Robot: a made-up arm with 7 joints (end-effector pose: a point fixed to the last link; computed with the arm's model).
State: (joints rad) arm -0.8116 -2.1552 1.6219 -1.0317 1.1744 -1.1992 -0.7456
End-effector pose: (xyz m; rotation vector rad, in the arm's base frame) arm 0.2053 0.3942 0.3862 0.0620 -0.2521 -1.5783
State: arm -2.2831 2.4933 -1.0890 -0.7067 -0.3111 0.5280 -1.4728
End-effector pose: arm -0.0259 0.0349 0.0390 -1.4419 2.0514 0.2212
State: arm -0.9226 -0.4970 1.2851 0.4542 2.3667 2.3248 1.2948
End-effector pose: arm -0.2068 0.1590 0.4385 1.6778 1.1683 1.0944
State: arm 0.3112 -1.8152 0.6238 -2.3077 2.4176 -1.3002 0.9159
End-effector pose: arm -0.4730 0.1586 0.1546 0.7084 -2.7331 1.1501
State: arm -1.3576 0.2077 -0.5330 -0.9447 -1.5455 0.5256 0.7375
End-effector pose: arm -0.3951 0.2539 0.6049 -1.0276 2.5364 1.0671
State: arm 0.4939 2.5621 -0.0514 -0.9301 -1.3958 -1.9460 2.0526
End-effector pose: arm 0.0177 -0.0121 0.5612 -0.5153 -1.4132 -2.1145
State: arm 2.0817 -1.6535 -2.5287 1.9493 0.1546 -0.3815 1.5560
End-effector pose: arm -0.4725 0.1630 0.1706 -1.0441 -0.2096 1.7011
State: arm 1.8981 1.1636 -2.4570 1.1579 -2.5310 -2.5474 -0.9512
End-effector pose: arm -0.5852 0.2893 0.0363 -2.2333 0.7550 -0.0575
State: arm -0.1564 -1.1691 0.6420 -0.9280 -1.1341 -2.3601 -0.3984
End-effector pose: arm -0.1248 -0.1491 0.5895 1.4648 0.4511 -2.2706
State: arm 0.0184 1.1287 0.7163 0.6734 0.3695 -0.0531 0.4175
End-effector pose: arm -0.5044 -0.0391 0.1956 -0.4999 -0.8512 0.9211
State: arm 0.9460 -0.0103 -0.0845 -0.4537 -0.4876 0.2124 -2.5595
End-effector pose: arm -0.2047 -0.3205 0.0784 0.0709 0.7878 -1.8048
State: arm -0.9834 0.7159 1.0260 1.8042 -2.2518 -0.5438 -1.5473
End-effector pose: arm -0.0631 0.1492 0.3801 0.1258 0.5693 -2.7228
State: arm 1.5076 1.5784 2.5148 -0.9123 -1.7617 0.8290 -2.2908
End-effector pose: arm -0.3754 -0.0629 0.0015 1.9741 1.2754 1.9118
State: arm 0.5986 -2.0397 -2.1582 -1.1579 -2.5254 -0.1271 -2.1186
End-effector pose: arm -0.0930 0.1946 0.0077 0.3009 1.3521 -1.9447
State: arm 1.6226 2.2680 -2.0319 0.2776 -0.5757 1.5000 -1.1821
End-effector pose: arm -0.1933 0.1208 0.0024 0.8841 -0.8154 1.6777
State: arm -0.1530 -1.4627 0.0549 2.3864 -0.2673 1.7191 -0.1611
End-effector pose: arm -0.3312 -0.0924 0.1377 -0.8035 -1.8152 1.9525
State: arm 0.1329 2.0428 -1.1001 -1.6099 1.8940 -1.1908 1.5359
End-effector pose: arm -0.1738 0.0005 -0.1280 -1.7719 0.8628 1.2062
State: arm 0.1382 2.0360 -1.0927 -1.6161 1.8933 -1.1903 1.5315
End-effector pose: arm -0.1723 0.0021 -0.1287 -1.7612 0.8497 1.1992
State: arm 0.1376 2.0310 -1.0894 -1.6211 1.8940 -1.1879 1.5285
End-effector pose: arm -0.1718 0.0017 -0.1290 -1.7585 0.8469 1.1947
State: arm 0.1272 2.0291 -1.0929 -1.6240 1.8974 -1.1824 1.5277
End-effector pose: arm -0.1730 -0.0019 -0.1286 -1.7689 0.8613 1.1948
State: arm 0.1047 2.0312 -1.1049 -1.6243 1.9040 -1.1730 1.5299
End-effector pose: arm -0.1763 -0.0095 -0.1271 -1.7955 0.8973 1.2005
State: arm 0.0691 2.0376 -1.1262 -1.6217 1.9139 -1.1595 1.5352
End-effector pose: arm -0.1817 -0.0212 -0.1239 -1.8392 0.9575 1.2111
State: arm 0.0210 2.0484 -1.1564 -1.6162 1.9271 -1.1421 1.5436
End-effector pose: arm -0.1888 -0.0365 -0.1185 -1.8986 1.0427 1.2250
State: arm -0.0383 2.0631 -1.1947 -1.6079 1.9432 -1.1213 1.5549
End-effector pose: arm -0.1972 -0.0544 -0.1100 -1.9709 1.1528 1.2391
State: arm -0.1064 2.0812 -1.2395 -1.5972 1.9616 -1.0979 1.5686
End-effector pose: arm -0.2063 -0.0736 -0.0983 -2.0519 1.2857 1.2503
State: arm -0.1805 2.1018 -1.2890 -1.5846 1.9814 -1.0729 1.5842
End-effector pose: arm -0.2154 -0.0925 -0.0833 -2.1363 1.4383 1.2550
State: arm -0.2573 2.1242 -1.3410 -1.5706 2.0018 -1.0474 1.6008
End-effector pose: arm -0.2239 -0.1097 -0.0658 -2.2192 1.6051 1.2505
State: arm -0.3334 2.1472 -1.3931 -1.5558 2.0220 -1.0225 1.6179
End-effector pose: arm -0.2314 -0.1239 -0.0469 2.2738 -1.7635 -1.2238
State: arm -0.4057 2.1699 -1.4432 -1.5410 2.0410 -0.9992 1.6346
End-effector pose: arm -0.2378 -0.1349 -0.0281 2.1409 -1.7730 -1.0969
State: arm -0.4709 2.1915 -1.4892 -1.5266 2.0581 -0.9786 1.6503
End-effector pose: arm -0.2429 -0.1426 -0.0106 2.0190 -1.7746 -0.9835
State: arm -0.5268 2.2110 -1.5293 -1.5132 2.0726 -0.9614 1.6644
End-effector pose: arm -0.2469 -0.1475 0.0045 1.9131 -1.7710 -0.8869
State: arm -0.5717 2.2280 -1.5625 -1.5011 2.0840 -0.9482 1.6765
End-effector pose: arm -0.2499 -0.1503 0.0165 1.8265 -1.7643 -0.8090
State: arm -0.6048 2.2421 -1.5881 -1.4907 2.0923 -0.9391 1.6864
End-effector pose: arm -0.2519 -0.1517 0.0253 1.7609 -1.7569 -0.7507
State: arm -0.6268 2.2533 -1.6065 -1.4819 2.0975 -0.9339 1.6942
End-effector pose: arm -0.2533 -0.1523 0.0310 1.7153 -1.7504 -0.7102
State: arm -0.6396 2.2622 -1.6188 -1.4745 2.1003 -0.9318 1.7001
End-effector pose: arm -0.2541 -0.1524 0.0343 1.6866 -1.7450 -0.6844
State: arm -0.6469 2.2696 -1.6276 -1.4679 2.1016 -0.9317 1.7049
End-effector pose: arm -0.2547 -0.1522 0.0361 1.6678 -1.7407 -0.6673
